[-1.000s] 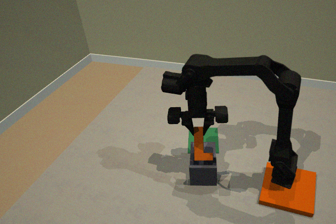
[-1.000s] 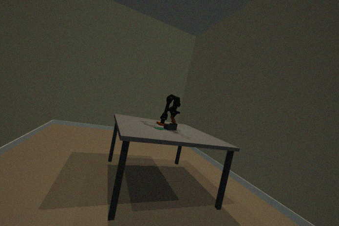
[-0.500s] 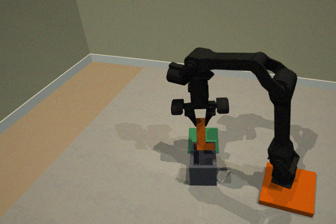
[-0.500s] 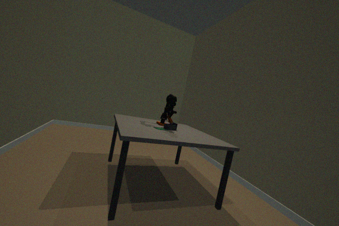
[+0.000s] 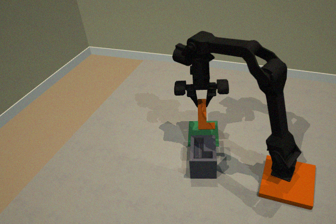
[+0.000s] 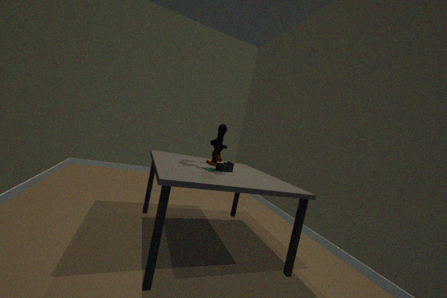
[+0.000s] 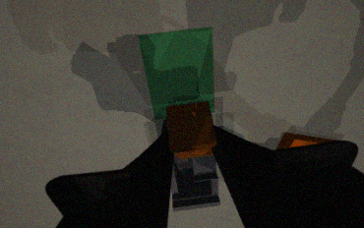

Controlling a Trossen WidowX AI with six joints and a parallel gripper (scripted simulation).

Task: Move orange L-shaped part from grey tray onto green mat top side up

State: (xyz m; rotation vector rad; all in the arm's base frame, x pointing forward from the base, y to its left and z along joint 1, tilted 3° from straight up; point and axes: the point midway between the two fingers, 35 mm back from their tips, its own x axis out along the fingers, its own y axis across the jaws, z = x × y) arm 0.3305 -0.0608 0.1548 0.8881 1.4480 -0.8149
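Now: the green mat 10 mm ahead of my gripper tip, 20 mm to the right of it and 170 mm below it. Round my gripper tip: orange L-shaped part (30 mm behind, 20 mm to the left, 30 mm below).
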